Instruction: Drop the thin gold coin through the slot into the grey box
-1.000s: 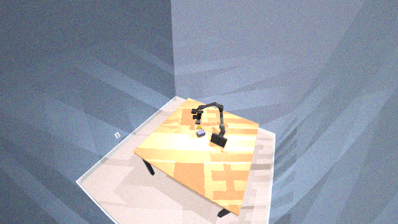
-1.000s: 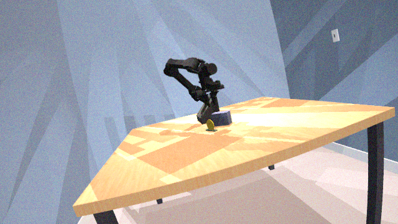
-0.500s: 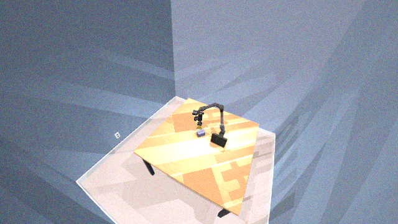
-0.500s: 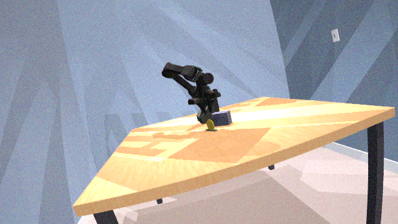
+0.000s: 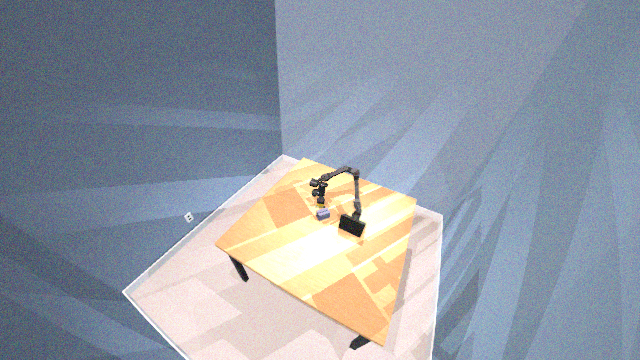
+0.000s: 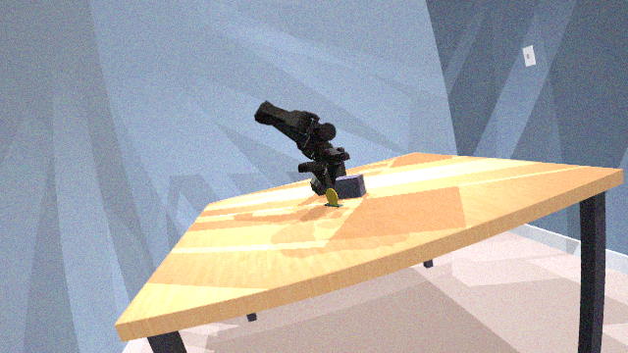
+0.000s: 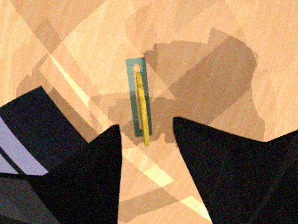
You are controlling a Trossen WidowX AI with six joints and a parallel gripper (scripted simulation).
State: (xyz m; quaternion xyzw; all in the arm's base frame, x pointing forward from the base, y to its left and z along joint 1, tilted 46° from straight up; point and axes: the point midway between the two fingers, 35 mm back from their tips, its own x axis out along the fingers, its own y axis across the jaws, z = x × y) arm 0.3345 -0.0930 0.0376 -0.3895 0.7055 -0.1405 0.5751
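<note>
The gold coin is 4 cm below my gripper tip.
</note>
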